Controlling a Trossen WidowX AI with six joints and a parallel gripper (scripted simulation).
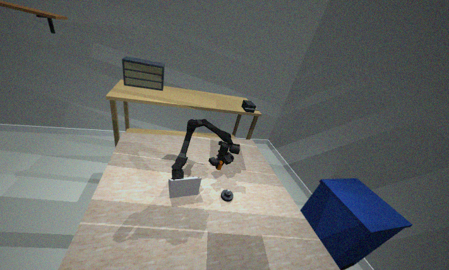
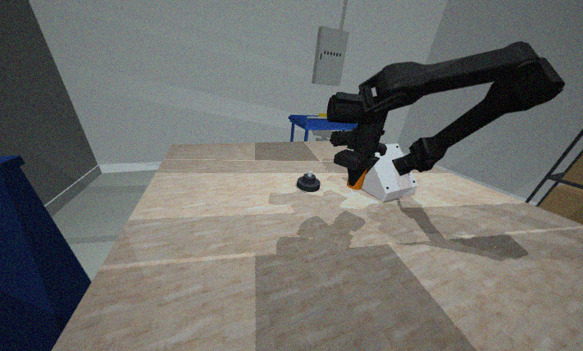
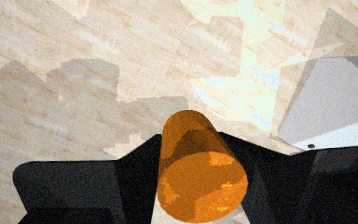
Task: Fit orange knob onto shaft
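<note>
My gripper tip is now 180 mm to the left of the pedestal, 70 mm above it and 10 mm short of it. From my gripper tip the other things lie so: orange knob (30 mm above).
</note>
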